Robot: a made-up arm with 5 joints.
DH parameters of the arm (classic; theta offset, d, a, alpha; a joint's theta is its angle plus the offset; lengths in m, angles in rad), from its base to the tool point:
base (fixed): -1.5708 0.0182 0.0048 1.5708
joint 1: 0 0.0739 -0.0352 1.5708
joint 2: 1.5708 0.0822 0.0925 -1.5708
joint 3: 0.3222 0 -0.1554 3.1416
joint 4: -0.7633 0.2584 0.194 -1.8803
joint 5: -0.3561 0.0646 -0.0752 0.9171
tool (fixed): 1.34 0.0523 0 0
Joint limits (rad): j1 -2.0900..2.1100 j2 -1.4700..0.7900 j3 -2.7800..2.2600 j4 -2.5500..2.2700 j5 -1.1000..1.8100
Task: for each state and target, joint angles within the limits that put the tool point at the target. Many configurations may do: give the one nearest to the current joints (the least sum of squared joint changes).
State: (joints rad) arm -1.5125 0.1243 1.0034 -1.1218 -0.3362
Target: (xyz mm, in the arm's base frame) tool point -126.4 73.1 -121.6
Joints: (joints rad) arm -1.6336 0.4402 0.6392 -0.6420 -0.7186
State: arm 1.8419 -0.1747 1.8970 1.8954 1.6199
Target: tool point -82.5 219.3 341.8
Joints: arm 2.0247 -0.7376 2.1847 1.5082 1.6759
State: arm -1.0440 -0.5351 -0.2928 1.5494 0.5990
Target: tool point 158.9 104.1 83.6
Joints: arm -1.4440 -1.2931 -1.0092 1.5726 -0.3584
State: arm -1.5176 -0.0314 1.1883 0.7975 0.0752
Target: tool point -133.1 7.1 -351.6
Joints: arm -1.0874 -0.5410 1.1745 1.2046 0.4571
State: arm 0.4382 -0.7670 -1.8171 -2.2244 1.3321
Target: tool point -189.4 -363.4 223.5
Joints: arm 0.1077 -0.4975 -2.0157 -1.9872 1.1827
